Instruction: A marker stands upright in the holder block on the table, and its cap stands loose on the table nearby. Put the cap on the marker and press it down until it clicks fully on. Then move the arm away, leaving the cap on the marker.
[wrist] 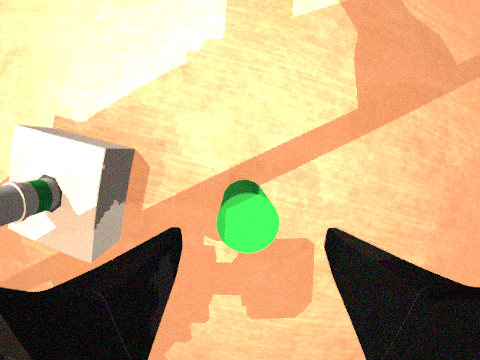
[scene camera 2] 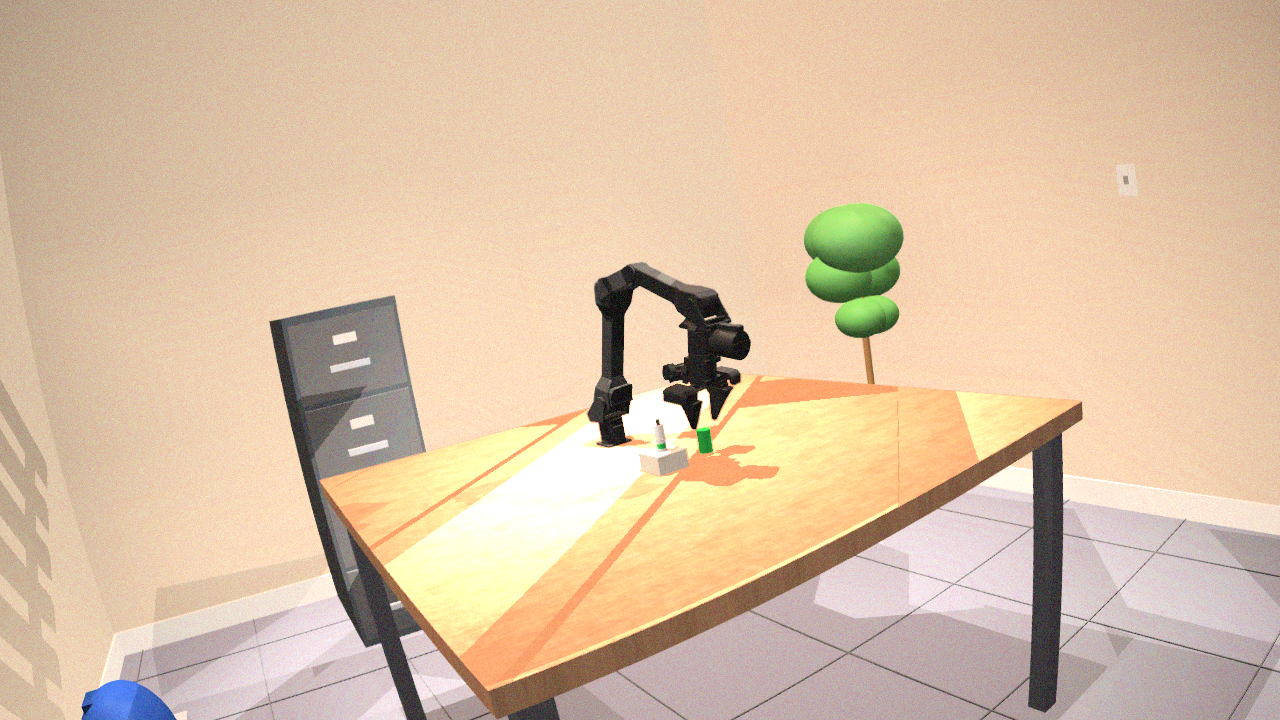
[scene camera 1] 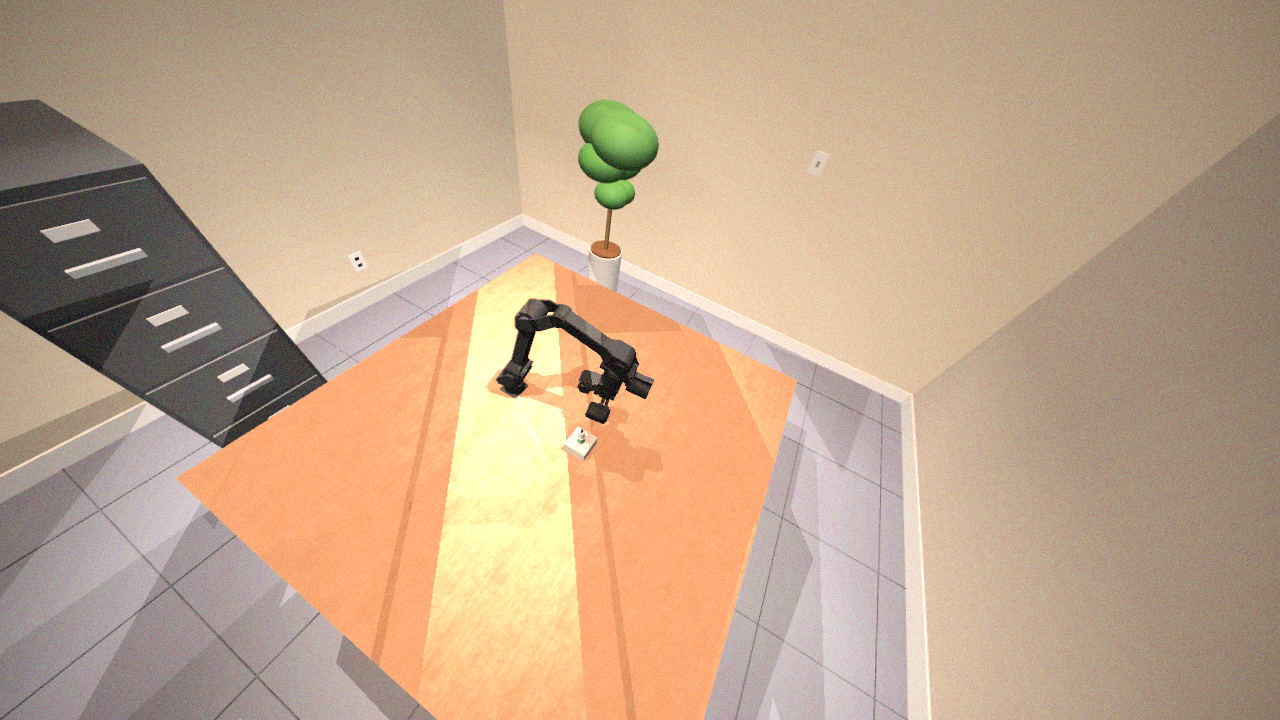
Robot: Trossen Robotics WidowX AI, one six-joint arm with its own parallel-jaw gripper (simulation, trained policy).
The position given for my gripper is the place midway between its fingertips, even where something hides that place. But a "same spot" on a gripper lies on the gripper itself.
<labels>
my gripper: wrist 254, 238; scene camera 2; scene camera 1
same spot on my gripper: [scene camera 1: 589, 381] = [scene camera 2: 679, 365]
</labels>
